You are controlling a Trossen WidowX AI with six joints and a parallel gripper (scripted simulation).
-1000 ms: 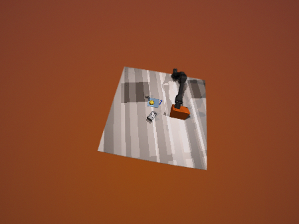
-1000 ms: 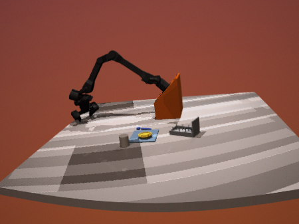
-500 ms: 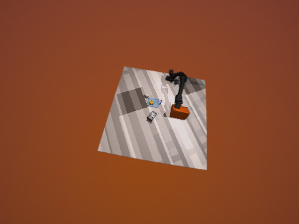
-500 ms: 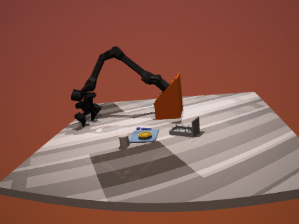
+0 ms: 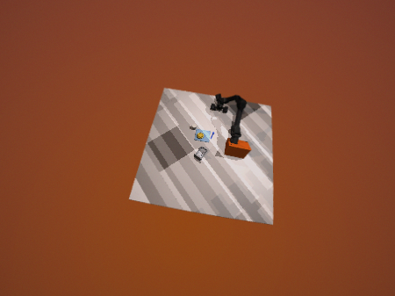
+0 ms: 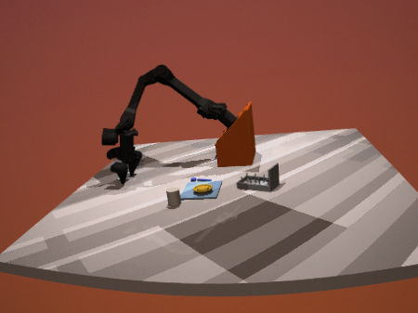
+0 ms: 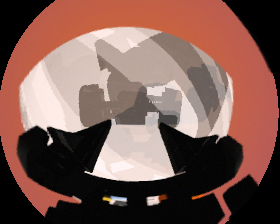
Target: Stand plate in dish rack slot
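Right now my gripper tip is 37 cm to the right of the yellow plate, 13 cm short of it and 1 cm below it. Also, from my gripper tip: light blue mat: 35 cm to the left, 11 cm ahead; blue utensil: 32 cm to the left, 1 cm ahead; beige cup: 29 cm to the left, 21 cm ahead, 2 cm above.
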